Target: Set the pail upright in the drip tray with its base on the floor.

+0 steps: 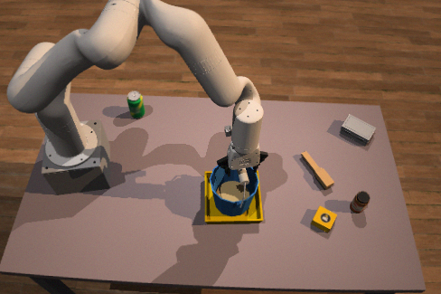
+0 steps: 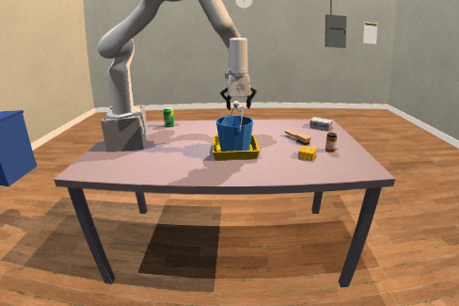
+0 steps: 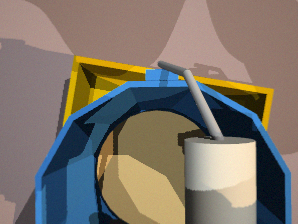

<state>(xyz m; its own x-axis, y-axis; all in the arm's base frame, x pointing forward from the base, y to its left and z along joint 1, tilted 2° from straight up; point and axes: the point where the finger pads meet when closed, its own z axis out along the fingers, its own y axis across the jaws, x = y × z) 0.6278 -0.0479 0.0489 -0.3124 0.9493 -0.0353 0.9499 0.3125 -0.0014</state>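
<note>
Right now my hand is 30 mm above the pail handle and 10 mm past it. From my hand the other things lie so: blue pail (90 mm below, 10 mm behind); grey box (490 mm ahead, 380 mm to the left, 200 mm below); yellow drip tray (210 mm below, 20 mm behind, 10 mm to the right).
</note>
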